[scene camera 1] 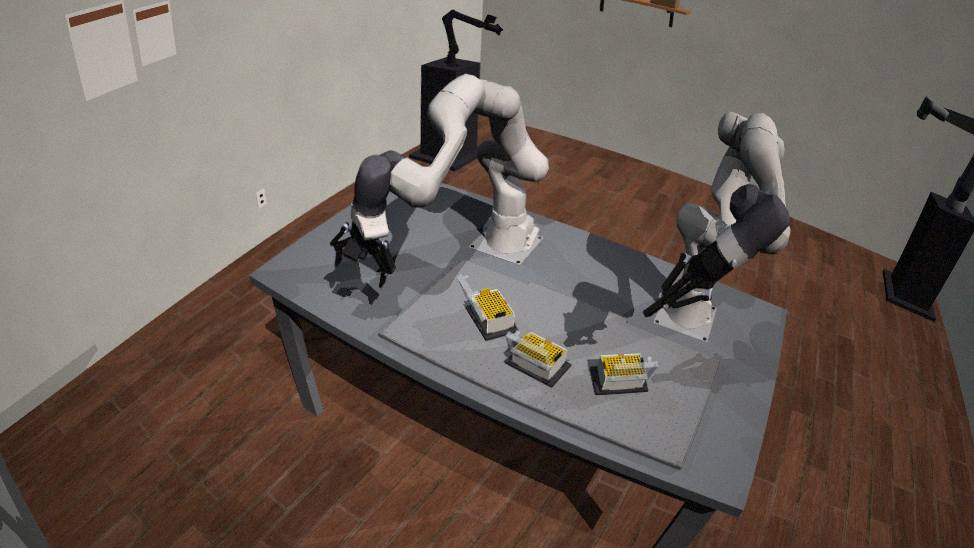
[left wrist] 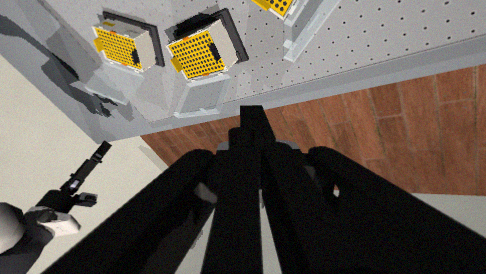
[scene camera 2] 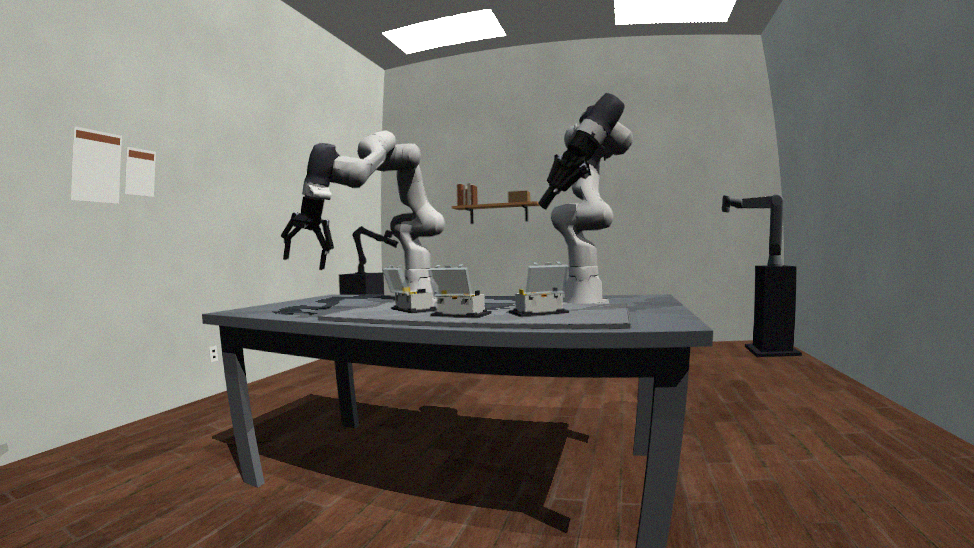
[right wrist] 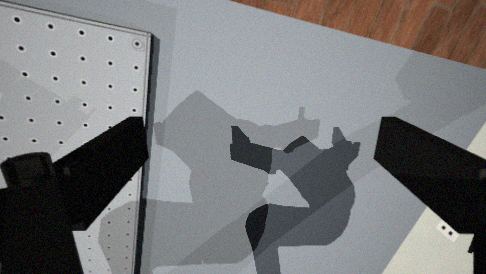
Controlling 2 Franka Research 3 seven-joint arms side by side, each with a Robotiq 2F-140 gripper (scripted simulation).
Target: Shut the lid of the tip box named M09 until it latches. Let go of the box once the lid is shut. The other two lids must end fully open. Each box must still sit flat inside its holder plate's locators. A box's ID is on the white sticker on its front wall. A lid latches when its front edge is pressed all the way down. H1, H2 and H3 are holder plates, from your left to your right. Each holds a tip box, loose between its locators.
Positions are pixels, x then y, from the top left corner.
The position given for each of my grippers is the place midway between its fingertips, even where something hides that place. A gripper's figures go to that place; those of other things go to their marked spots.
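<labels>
My right gripper [scene camera 1: 359, 273] is 1.60 m from the lens, and a tip box [scene camera 1: 557, 365] sits 1.52 m from the lens. With my left gripper [scene camera 1: 646, 314] the distance comes to 1.30 m from the lens, which makes it, of the things named here, the nearest to the lens.
</labels>
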